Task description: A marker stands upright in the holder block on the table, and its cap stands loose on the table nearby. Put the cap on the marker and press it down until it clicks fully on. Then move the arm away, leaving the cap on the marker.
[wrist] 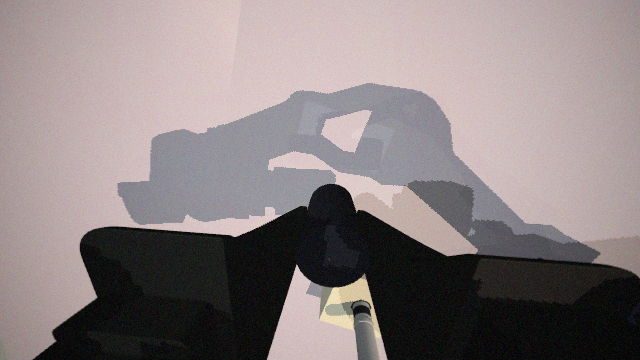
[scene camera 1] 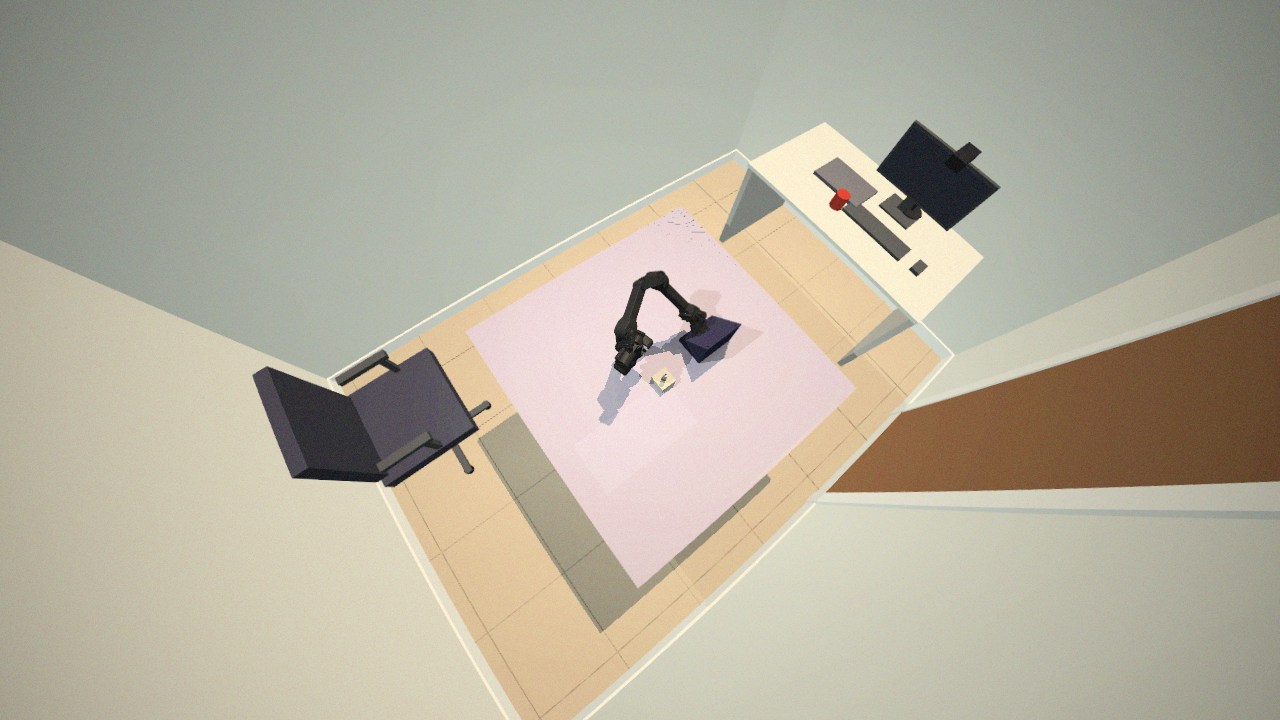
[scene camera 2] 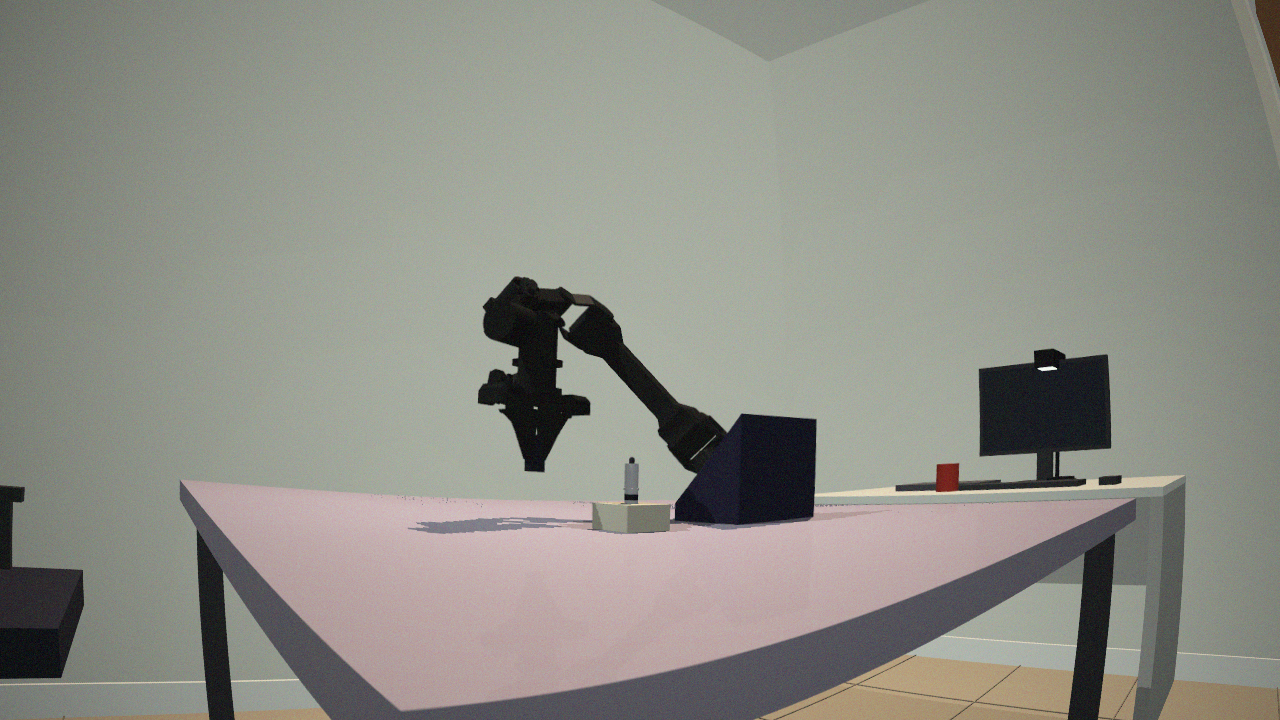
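Observation:
My gripper (scene camera 2: 534, 460), which the wrist view shows me too as the gripper (wrist: 331, 215), is holding a dark marker cap (wrist: 332, 252). There is also a cream holder block (scene camera 2: 628, 519).

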